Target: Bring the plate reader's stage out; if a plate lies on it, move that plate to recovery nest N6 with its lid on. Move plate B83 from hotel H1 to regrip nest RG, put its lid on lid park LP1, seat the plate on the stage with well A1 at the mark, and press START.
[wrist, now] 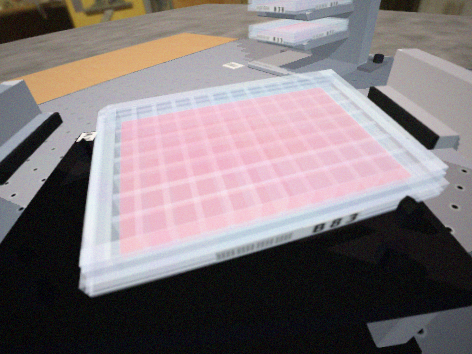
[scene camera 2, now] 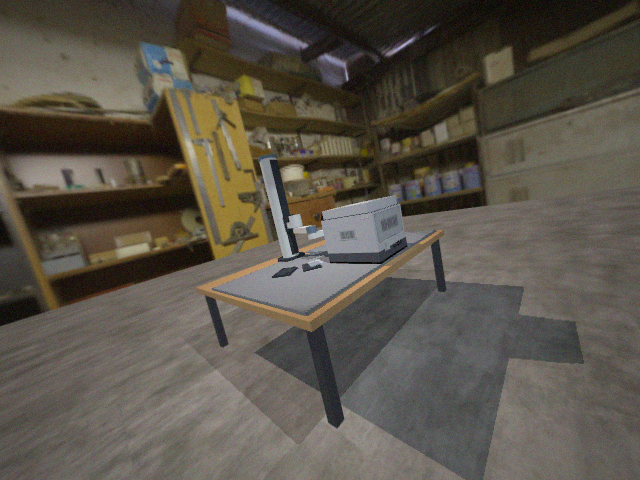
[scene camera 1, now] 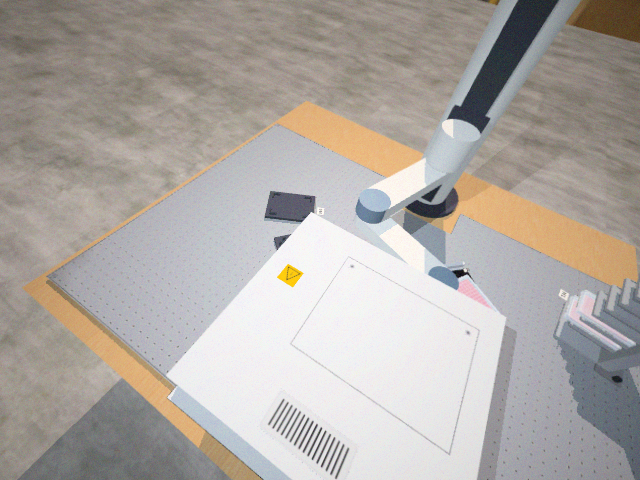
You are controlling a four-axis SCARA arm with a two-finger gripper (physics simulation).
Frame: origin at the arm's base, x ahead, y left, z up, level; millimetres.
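Where they show: gripper, fingertip midpoint: [wrist: 212, 84] [scene camera 1: 478, 291]; arm's base, origin of the base link: [scene camera 2: 291, 257].
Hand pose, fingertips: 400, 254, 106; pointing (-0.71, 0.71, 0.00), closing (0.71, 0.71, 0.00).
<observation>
Things, the pixels of their top centre, and the offset from my fingertips, as dx, dy, dz. "spot": a spot on its surface instead.
- Plate B83, middle of its top: [wrist: 249, 116] [scene camera 1: 472, 297] +23, -4, -7
- black nest, middle of its top: [wrist: 211, 164] [scene camera 1: 464, 295] +16, -20, -24
- plate reader, middle of its top: [scene camera 1: 358, 338] [scene camera 2: 358, 203] +399, -221, +254
- Hotel, surface spot: [wrist: 365, 37] [scene camera 1: 614, 361] spot: -53, +365, -47
- dark flat nest, middle of its top: [scene camera 1: 291, 204] [scene camera 2: 284, 270] +2, -623, -76
Plate B83 [wrist: 260, 170] [scene camera 1: 478, 293], pink with a clear lid on, lies on a black nest [wrist: 200, 320] in the wrist view; which nest it is, I cannot read. My gripper [wrist: 212, 84] is open, with one finger on each side of the plate and gaps between the finger pads and its edges. In scene camera 1 the arm and the reader mostly hide the gripper. The plate reader [scene camera 1: 413, 330] [scene camera 2: 354, 232] is a large white box; its stage and START button do not show. Hotel [wrist: 365, 37] [scene camera 1: 615, 356] holds other pink plates on its shelves.
A dark flat nest [scene camera 1: 290, 206] [scene camera 2: 284, 271] lies on the grey deck beyond the reader. A smaller dark holder [scene camera 1: 280, 241] [scene camera 2: 311, 267] is beside it, partly hidden by the reader in scene camera 1. The arm's column [scene camera 1: 506, 62] [scene camera 2: 279, 206] stands at the table's edge.
</observation>
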